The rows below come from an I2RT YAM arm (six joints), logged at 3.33 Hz.
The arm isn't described. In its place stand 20 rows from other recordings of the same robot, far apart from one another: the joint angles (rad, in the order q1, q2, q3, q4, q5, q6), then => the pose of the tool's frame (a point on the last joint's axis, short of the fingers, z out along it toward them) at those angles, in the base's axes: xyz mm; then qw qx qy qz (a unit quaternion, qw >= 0).
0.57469 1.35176 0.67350 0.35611 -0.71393 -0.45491 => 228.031, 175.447, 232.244, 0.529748, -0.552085, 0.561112, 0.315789
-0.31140 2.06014 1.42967 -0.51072 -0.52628 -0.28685 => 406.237, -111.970, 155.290, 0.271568, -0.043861, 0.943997, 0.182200
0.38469 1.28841 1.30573 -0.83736 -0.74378 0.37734 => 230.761, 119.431, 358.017, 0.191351, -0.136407, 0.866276, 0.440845
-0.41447 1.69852 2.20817 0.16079 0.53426 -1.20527 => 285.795, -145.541, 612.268, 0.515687, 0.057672, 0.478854, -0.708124
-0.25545 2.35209 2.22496 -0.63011 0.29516 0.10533 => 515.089, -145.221, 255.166, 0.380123, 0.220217, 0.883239, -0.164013
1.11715 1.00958 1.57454 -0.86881 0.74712 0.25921 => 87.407, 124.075, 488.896, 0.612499, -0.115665, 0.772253, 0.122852
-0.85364 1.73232 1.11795 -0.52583 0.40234 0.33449 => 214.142, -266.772, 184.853, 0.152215, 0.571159, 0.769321, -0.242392
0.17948 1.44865 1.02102 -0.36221 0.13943 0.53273 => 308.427, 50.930, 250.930, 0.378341, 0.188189, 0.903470, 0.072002
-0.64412 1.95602 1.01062 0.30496 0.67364 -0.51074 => 300.853, -253.704, 133.806, 0.193499, 0.204134, 0.831768, -0.478591
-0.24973 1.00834 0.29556 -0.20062 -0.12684 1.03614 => 166.426, -37.800, 135.479, 0.274594, 0.549934, 0.768235, 0.178844
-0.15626 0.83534 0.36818 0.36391 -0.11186 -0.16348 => 195.651, -26.801, 241.226, 0.666712, -0.040112, 0.741352, -0.065453
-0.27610 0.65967 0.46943 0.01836 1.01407 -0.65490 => 140.656, -71.266, 272.011, 0.336136, 0.181095, 0.715816, -0.584658
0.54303 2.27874 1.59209 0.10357 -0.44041 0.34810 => 426.943, 275.411, 146.672, 0.334529, -0.186664, 0.845095, 0.372909
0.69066 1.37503 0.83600 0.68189 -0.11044 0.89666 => 242.602, 205.588, 313.765, 0.503402, 0.025735, 0.654663, 0.563329
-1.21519 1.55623 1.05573 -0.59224 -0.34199 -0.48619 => 118.901, -285.857, 217.065, 0.278137, 0.303655, 0.908862, -0.066358
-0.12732 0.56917 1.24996 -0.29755 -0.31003 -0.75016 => 51.284, 4.385, 496.956, 0.778031, -0.291192, 0.486988, -0.269664
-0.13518 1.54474 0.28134 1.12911 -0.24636 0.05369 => 250.859, -25.357, 147.521, 0.656311, -0.010034, 0.751546, 0.065835
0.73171 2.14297 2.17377 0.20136 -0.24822 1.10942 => 374.787, 348.315, 427.934, 0.409973, 0.020227, 0.622958, 0.665910
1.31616 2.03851 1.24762 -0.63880 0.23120 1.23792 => 100.906, 355.289, 109.579, 0.130403, -0.030628, 0.990414, 0.033710
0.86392 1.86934 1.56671 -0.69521 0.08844 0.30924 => 267.850, 308.760, 258.099, 0.258581, -0.250369, 0.925108, 0.120942
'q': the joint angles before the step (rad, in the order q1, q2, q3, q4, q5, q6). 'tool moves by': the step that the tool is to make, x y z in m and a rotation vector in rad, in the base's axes. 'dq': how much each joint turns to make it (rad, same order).
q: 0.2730, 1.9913, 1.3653, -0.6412, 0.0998, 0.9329
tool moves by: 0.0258, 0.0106, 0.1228, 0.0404, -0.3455, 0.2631
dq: 0.0015, -0.1047, 0.2800, -0.0229, -0.0737, -0.2561
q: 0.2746, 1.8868, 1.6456, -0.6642, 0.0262, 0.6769
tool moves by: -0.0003, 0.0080, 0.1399, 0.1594, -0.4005, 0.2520
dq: -0.0001, -0.0199, 0.4002, 0.0002, -0.2209, -0.1263
